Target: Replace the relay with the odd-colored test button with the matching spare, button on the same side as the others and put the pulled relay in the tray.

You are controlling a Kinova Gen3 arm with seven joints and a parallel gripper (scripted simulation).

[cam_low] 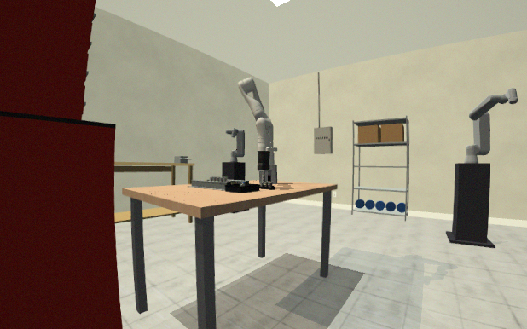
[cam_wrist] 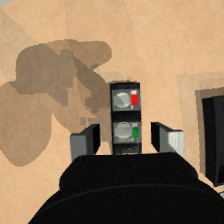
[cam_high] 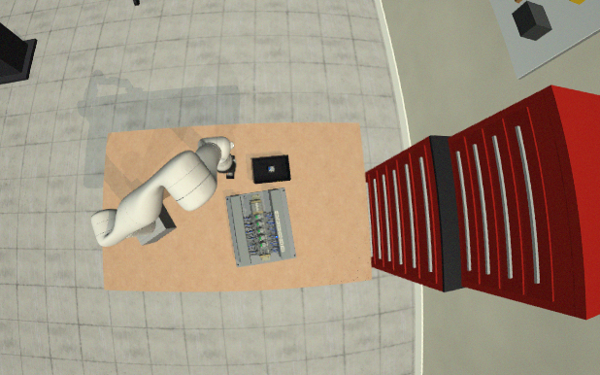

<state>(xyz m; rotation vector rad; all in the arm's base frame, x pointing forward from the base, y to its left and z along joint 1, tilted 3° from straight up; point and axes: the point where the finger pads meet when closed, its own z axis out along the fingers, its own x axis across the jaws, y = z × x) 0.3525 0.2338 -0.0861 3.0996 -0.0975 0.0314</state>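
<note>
The small black spare holder is 60 mm below my hand. Also, from my hand: black tray: 190 mm ahead, 50 mm below, 30 mm to the right.
</note>
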